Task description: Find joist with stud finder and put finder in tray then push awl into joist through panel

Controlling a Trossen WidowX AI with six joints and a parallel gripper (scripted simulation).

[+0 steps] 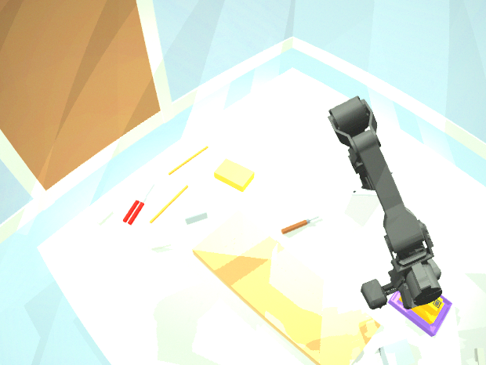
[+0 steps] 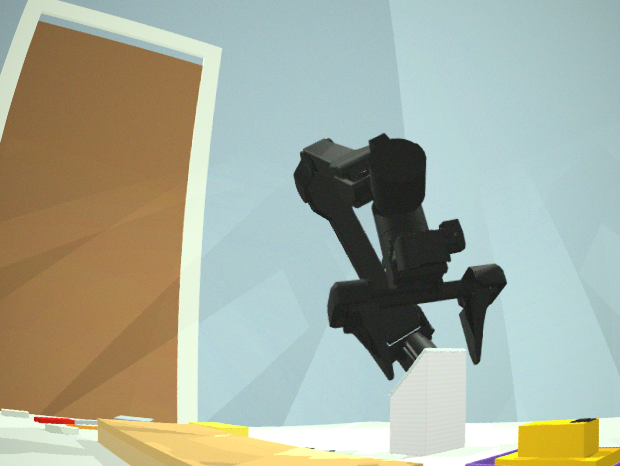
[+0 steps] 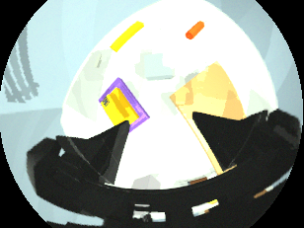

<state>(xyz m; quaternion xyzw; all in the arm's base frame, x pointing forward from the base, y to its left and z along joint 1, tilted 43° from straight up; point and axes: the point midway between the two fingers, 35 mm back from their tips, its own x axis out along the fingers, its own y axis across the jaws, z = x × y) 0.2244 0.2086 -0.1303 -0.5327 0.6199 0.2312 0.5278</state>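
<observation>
Now: gripper tip 340 mm to the left of the awl, 120 mm above it and 50 mm past it. Also, from my gripper tip: purple tray 110 mm below, 110 mm behind, 80 mm to the left; then yellow block 620 mm to the right, 110 mm below; then yellow stud finder 110 mm behind, 90 mm to the left, 80 mm below.
</observation>
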